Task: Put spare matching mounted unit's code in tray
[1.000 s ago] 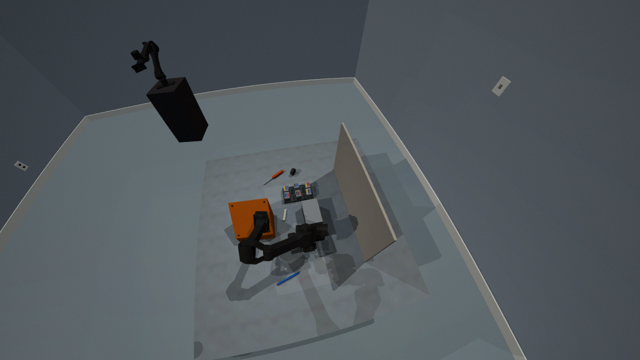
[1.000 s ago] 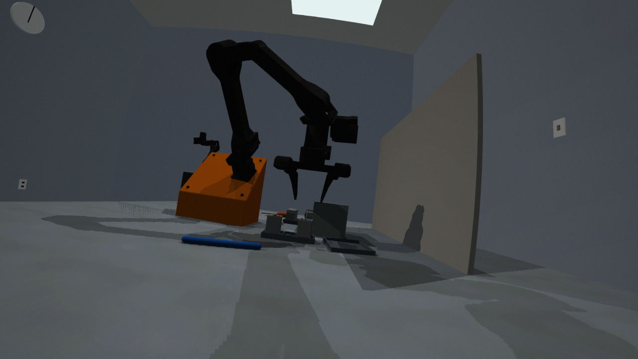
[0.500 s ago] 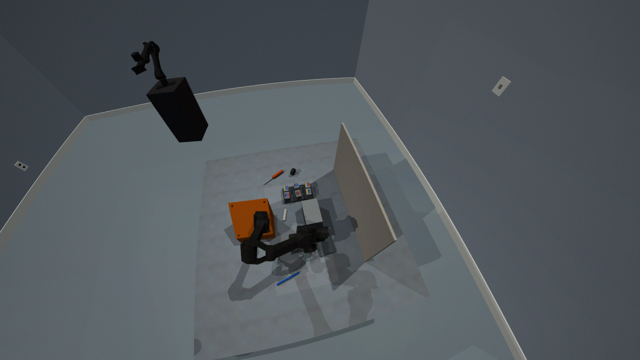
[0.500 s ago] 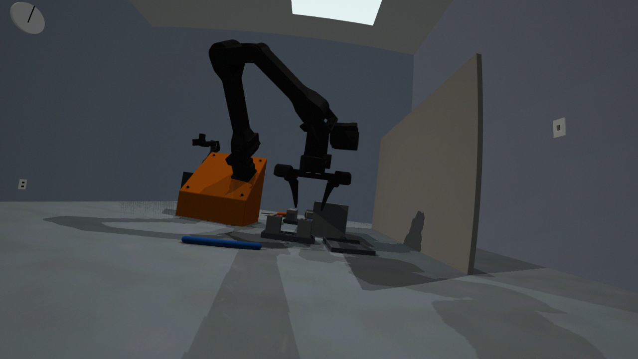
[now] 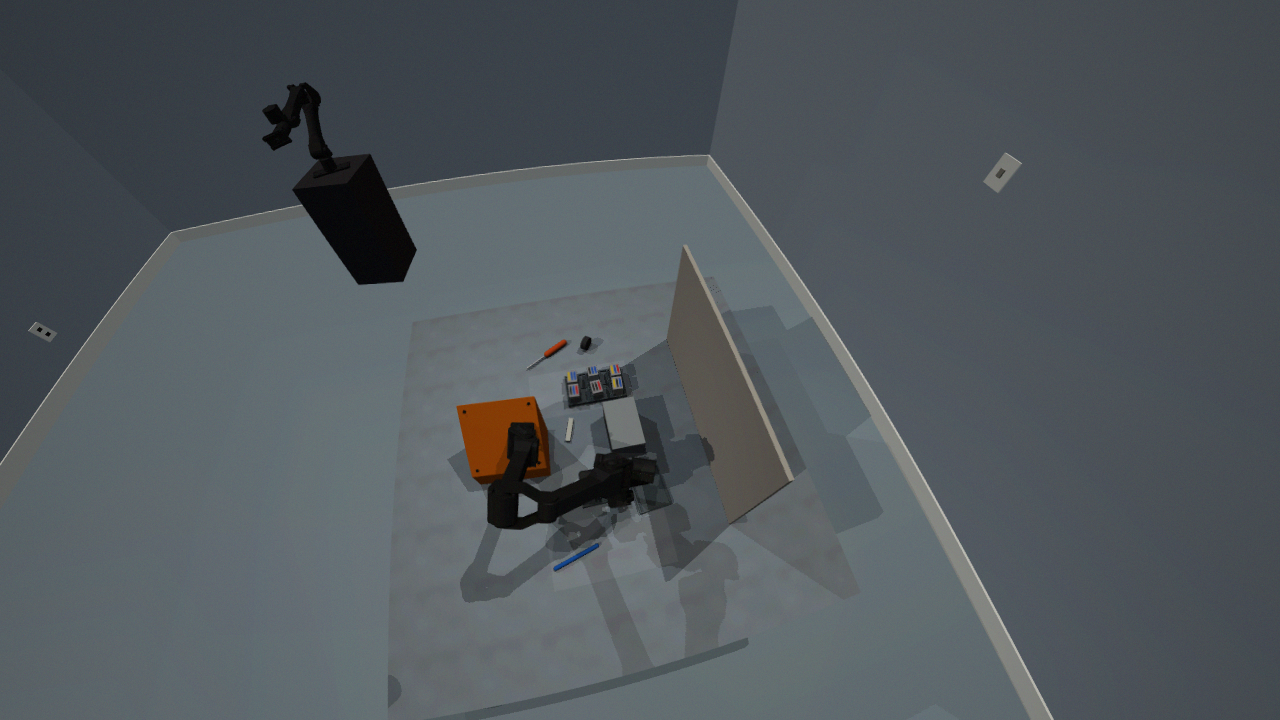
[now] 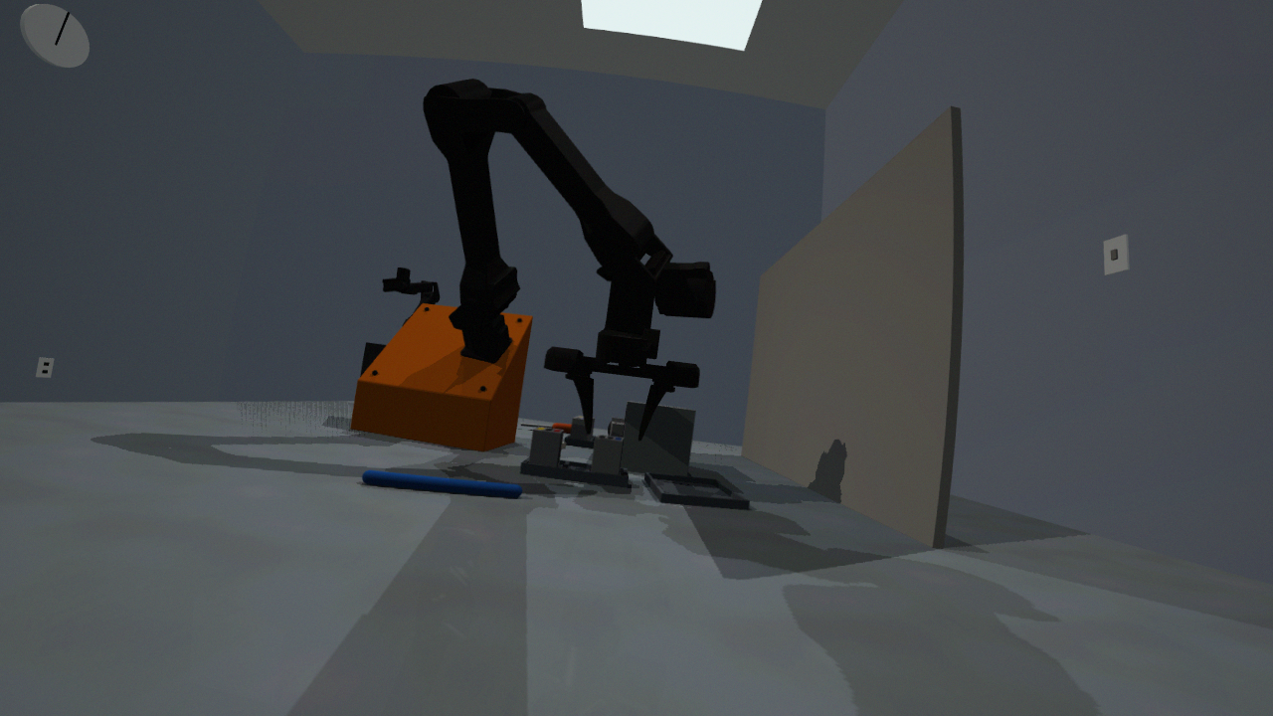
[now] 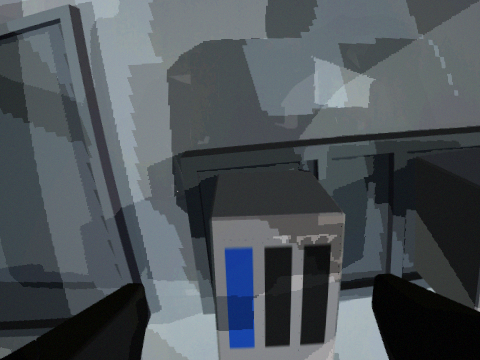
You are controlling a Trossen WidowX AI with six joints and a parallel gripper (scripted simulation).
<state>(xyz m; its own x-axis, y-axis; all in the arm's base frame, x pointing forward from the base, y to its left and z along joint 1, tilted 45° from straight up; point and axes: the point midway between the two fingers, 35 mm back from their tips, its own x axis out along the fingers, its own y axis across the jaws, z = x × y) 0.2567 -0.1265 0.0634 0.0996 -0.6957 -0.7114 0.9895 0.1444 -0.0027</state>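
My gripper tip is now 10 mm above the grey spare block. Round my gripper tip: rack 50 mm below, 40 mm behind, 10 mm to the right; dark-rimmed tray 100 mm ahead, 50 mm below; mounted unit 190 mm to the left, 30 mm ahead.
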